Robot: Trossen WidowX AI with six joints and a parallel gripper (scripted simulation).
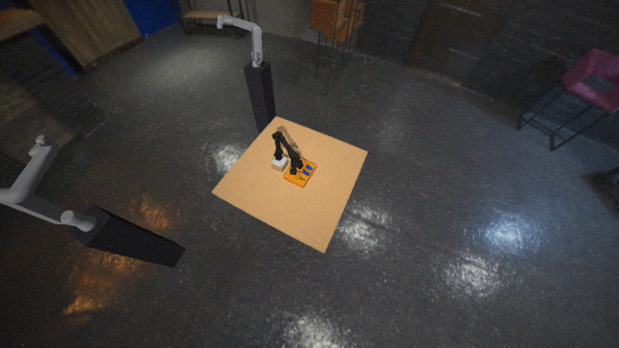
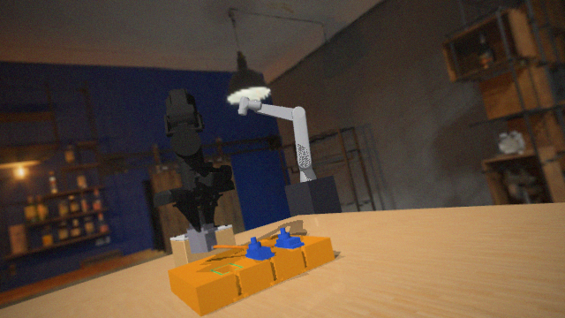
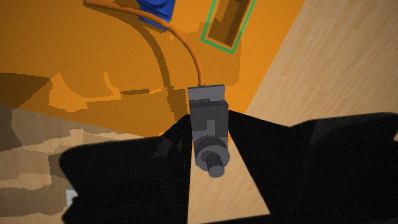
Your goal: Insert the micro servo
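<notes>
The orange deck is 80 mm to the left of my gripper tip and 100 mm below it.
</notes>
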